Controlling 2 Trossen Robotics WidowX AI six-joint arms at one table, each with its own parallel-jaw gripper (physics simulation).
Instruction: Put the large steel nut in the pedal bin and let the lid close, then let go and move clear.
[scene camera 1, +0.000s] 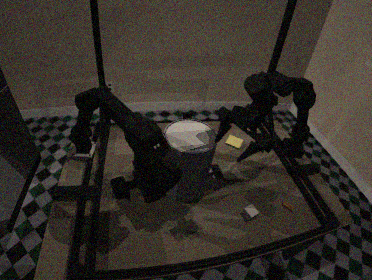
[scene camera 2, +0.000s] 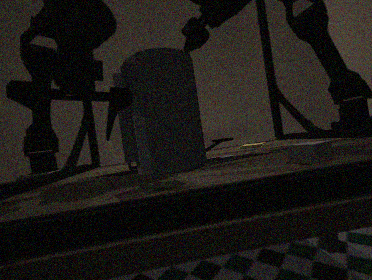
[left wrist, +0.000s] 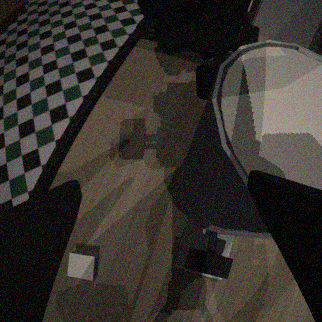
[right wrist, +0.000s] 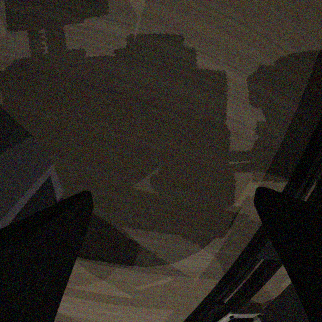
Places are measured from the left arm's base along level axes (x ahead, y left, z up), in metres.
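Pixels of known places: left gripper, fingertip midpoint: (scene camera 1: 225, 151) (scene camera 2: 196, 40) (left wrist: 165, 183); right gripper, fingertip midpoint: (scene camera 1: 142, 195) (scene camera 2: 80, 142) (right wrist: 174, 197); left arm's base at its link origin: (scene camera 1: 294, 144) (scene camera 2: 355, 119); right arm's base at its link origin: (scene camera 1: 84, 148) (scene camera 2: 44, 172).
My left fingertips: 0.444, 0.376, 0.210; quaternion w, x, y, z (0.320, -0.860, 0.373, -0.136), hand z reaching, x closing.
For each thing: its top centre in the pictures, then the offset to it from my left fingertips, as dx, dy, dz.
- grey pedal bin at its top centre: (left wrist: 320, 119) (scene camera 2: 158, 65) (scene camera 1: 191, 134) +0.108, -0.058, -0.004
- small pale block at its top centre: (left wrist: 80, 266) (scene camera 2: 307, 143) (scene camera 1: 251, 210) -0.157, +0.041, -0.229
- yellow pad at its top centre: (scene camera 2: 252, 143) (scene camera 1: 234, 141) -0.111, -0.365, -0.246
- small orange piece at its top centre: (scene camera 1: 288, 205) -0.333, -0.012, -0.249
The grey pedal bin (scene camera 1: 192, 175) (scene camera 2: 162, 110) (left wrist: 215, 185) stands upright, its pale round lid (scene camera 1: 187, 134) (left wrist: 295, 110) lying down over the top. Its pedal (scene camera 1: 216, 171) (scene camera 2: 220, 142) (left wrist: 209, 260) sticks out low at the side. The large steel nut cannot be made out in any view; the inside of the bin is hidden. My left gripper (scene camera 1: 229, 150) (left wrist: 165, 183) is open and empty, above and beside the bin's right side in scene camera 1. My right gripper (right wrist: 174, 197) is open and empty, low at the left of the bin in scene camera 2.
A small pale block (scene camera 1: 251, 212) (scene camera 2: 310, 151) (left wrist: 81, 266) lies in front of the bin to the right. A yellow pad (scene camera 1: 234, 141) (scene camera 2: 253, 145) lies behind the left gripper. A small orange piece (scene camera 1: 288, 205) lies at the right. Dark rails edge the table.
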